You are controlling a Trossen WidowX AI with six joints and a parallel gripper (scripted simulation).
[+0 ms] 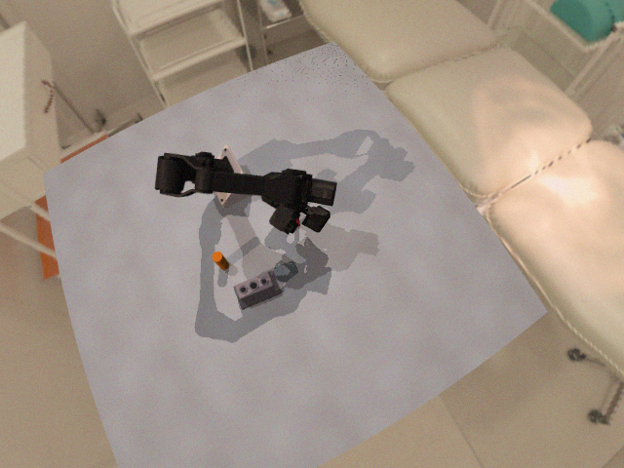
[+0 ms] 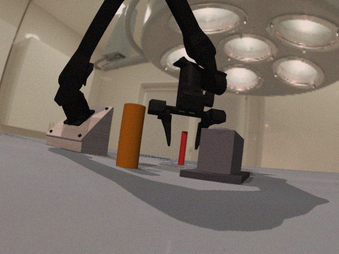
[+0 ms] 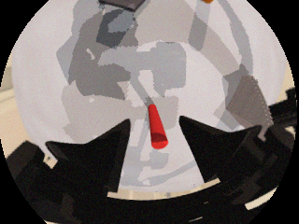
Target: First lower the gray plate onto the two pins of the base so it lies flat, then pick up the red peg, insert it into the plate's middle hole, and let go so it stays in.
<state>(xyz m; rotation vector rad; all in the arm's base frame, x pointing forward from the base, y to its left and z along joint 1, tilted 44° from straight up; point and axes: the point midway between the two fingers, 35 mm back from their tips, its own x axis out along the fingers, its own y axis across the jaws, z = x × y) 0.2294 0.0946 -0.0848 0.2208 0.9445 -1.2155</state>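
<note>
Now: the gray plate 190 mm to the right of my gripper tip and 130 mm ahead of it. From my gripper tip the other things lie so: red peg (right at my gripper tip); then orange cylinder (250 mm to the right, 20 mm ahead); then dark base (190 mm to the right, 130 mm ahead, 30 mm below).
</note>
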